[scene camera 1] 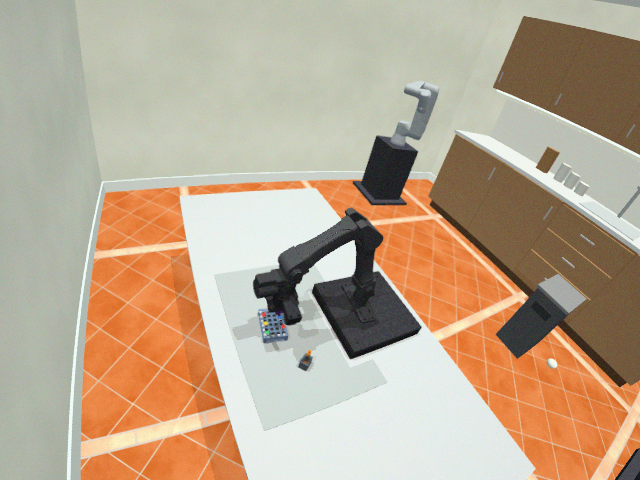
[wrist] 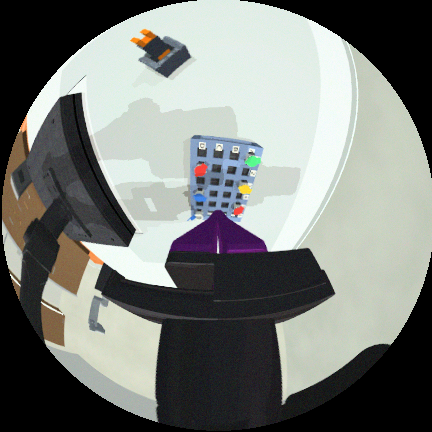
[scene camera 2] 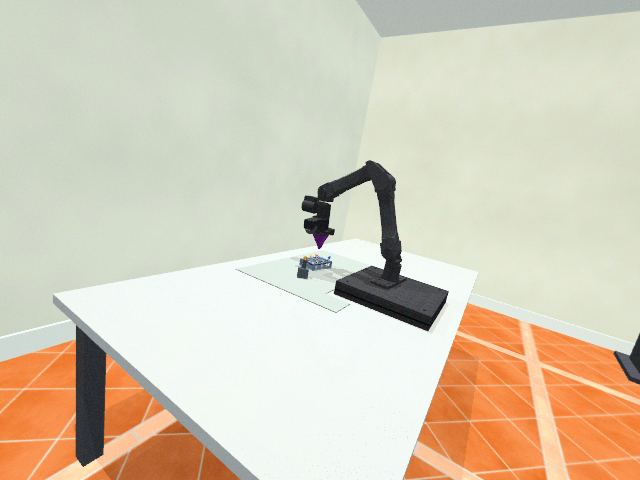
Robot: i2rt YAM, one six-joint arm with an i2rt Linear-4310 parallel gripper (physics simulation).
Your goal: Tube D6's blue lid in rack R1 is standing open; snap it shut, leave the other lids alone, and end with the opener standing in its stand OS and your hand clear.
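Frame: origin at the arm's base, x right, y ahead, z up, level; metres.
Seen in the pictures: gripper, between the fingertips: (scene camera 1: 276,313) (wrist: 217,214) (scene camera 2: 319,248); arm's base, origin of its link: (scene camera 1: 358,302) (wrist: 64,205) (scene camera 2: 389,281).
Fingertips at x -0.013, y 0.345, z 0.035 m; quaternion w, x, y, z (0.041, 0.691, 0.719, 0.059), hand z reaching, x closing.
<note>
Offsets run from my fingertips to a thing's top centre. "*": to the spot under its first point. Level surfaces: height alone.
Rack R1 {dx +0.005, dy +0.005, dz -0.027 m} (scene camera 1: 275,339) (scene camera 2: 324,266) (wrist: 210,144) is a blue tube rack on the grey mat. At its D-side far corner in the wrist view, the small blue lid {dx +0.040, dy -0.034, dz -0.030 m} (wrist: 192,218) sticks outward beside a pale tube top; scene camera 2 shows a blue lid {dx +0.038, dy -0.036, dz -0.030 m} (scene camera 2: 329,257) raised at the rack's right corner. My gripper (scene camera 2: 320,248) (wrist: 217,214) is shut and empty, its purple fingertips above the rack and hiding part of its far end in the wrist view. The dark opener {* dx -0.170, dy -0.058, dz -0.032 m} (wrist: 158,47) with orange prongs stands in stand OS {dx -0.173, dy -0.062, dz -0.044 m} (scene camera 1: 305,364) (scene camera 2: 302,273) (wrist: 176,62).
Other tubes in the rack have a red lid {dx -0.030, dy -0.021, dz -0.042 m} (wrist: 201,169), a second blue lid {dx +0.008, dy -0.024, dz -0.042 m} (wrist: 199,197), a green lid {dx -0.045, dy +0.038, dz -0.042 m} (wrist: 252,161), a yellow lid {dx -0.007, dy +0.035, dz -0.042 m} (wrist: 245,189) and another red lid {dx +0.032, dy +0.032, dz -0.042 m} (wrist: 238,210). The arm's black base (scene camera 1: 387,330) (scene camera 2: 403,302) stands beside the mat {dz -0.084 m} (scene camera 1: 279,408).
</note>
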